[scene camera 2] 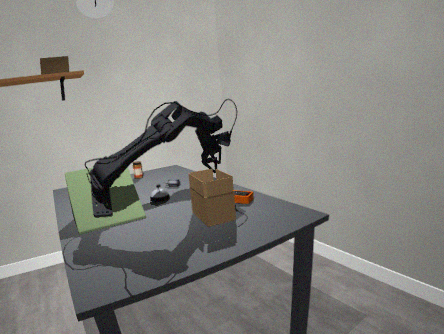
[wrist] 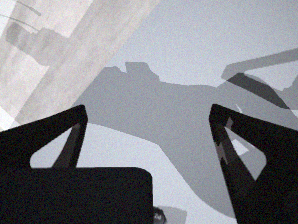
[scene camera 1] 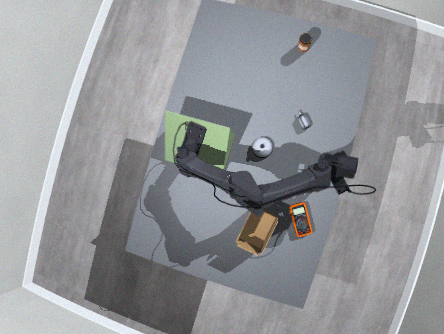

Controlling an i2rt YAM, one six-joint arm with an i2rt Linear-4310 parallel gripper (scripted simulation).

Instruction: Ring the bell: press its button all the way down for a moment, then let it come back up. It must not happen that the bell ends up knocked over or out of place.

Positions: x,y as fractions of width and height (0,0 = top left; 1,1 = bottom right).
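Gripper (wrist: 0.50,0.50) in sight. Cardboard box at (scene camera 2: 0.48,0.62); in the wrist view the box is out of frame.
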